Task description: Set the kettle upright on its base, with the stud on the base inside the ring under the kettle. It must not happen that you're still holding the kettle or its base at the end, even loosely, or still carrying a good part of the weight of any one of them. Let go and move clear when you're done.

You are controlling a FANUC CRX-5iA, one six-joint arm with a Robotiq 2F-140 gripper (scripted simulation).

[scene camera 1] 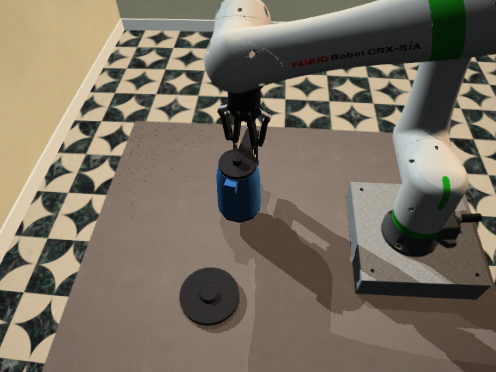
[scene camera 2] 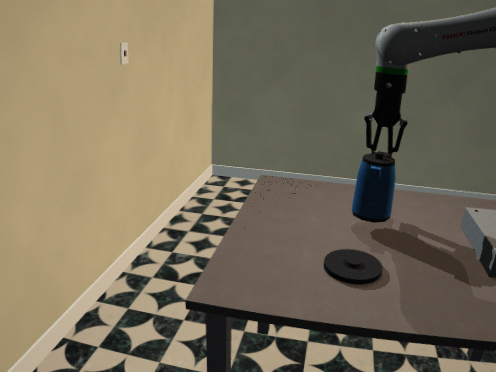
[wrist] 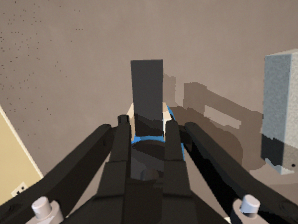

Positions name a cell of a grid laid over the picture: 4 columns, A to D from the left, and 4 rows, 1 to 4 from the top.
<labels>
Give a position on a blue kettle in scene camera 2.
D3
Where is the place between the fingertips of my gripper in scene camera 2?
D2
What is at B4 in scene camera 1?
A round black base.
</labels>
